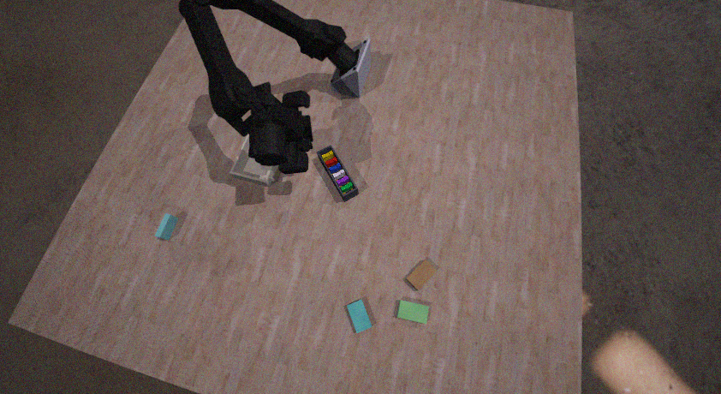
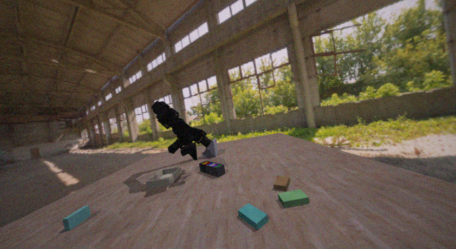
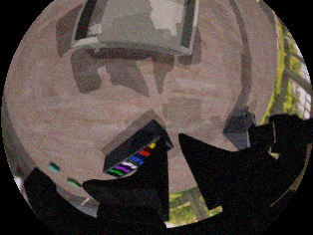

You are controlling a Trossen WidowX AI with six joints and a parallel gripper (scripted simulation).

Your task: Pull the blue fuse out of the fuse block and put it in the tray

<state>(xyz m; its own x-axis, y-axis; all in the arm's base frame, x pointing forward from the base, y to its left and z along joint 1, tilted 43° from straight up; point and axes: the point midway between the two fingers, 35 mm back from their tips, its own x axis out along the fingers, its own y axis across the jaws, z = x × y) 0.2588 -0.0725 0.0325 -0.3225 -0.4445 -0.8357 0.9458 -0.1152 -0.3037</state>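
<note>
The blue fuse lies 4 cm ahead of my gripper tip, 6 cm to the left of it and 4 cm below it. Round my gripper tip: teal block 38 cm ahead, 16 cm to the left, 5 cm below; grey tray 3 cm ahead, 15 cm to the right, 6 cm below; brown block 28 cm ahead, 29 cm to the left, 5 cm below.
</note>
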